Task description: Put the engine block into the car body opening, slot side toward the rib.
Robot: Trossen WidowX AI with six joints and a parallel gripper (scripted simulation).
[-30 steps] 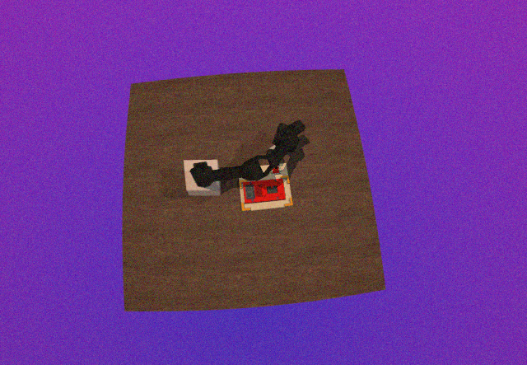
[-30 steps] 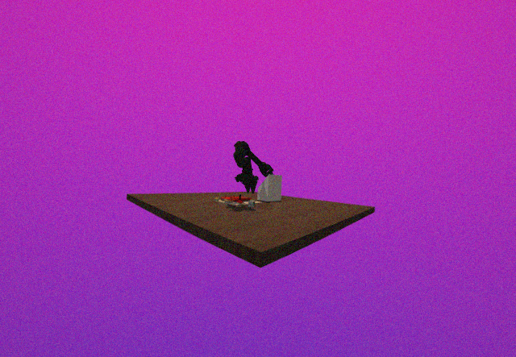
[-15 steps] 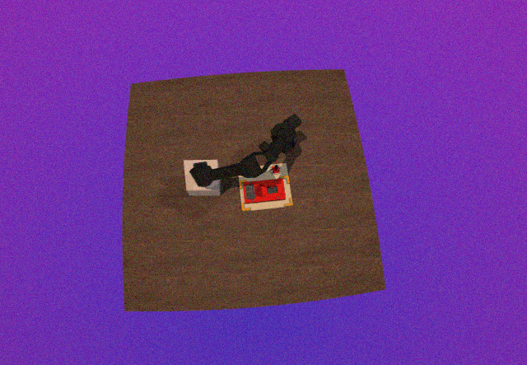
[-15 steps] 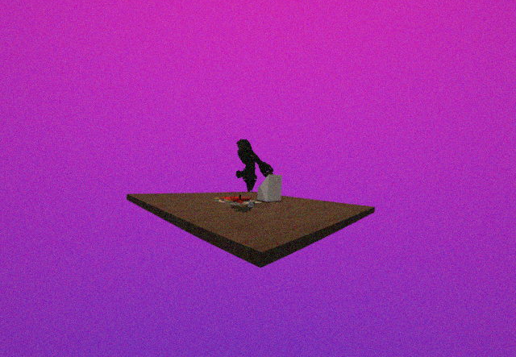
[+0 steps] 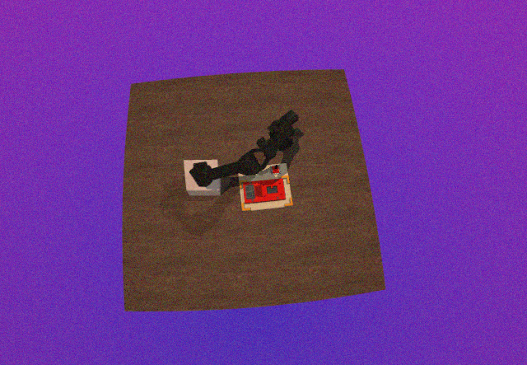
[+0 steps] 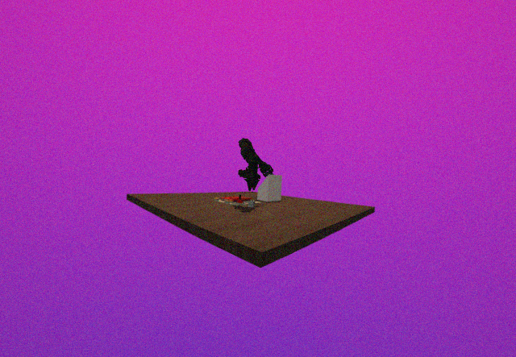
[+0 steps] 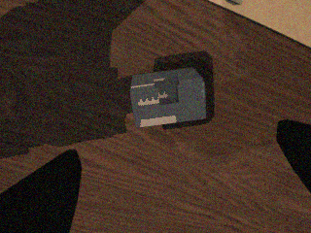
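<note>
My gripper tip is now 70 mm above the engine block.
</note>
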